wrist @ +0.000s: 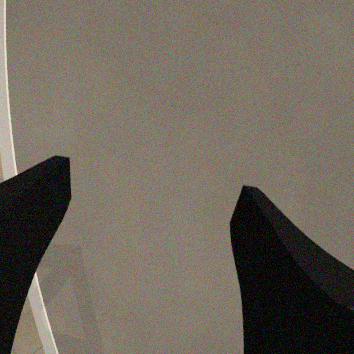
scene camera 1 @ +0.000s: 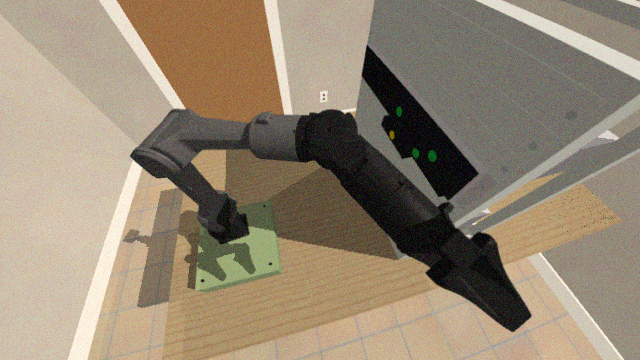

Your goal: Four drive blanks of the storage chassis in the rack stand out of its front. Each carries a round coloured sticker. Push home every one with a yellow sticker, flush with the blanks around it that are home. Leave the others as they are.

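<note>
The storage chassis (scene camera 1: 372,69) is a black strip in the front of the grey rack. Four stickered blanks show on it in the scene view: one with a yellow sticker (scene camera 1: 392,135), one with a green sticker (scene camera 1: 399,111) beside it, and two more with green stickers (scene camera 1: 415,153) (scene camera 1: 432,156) nearer the camera. The black lower edge is stepped where blanks stand out; how far each stands out is hard to tell. My gripper (scene camera 1: 520,321) (wrist: 153,191) is open and empty, out beyond the rack's near corner, well away from the blanks. The blanks do not show in the wrist view.
The grey rack (scene camera 1: 480,65) stands at the right. My arm crosses in front of its lower part and hides some of it. A green base plate (scene camera 1: 265,260) lies under the arm on the wooden surface (scene camera 1: 320,280). A brown door (scene camera 1: 210,50) and plain walls stand behind.
</note>
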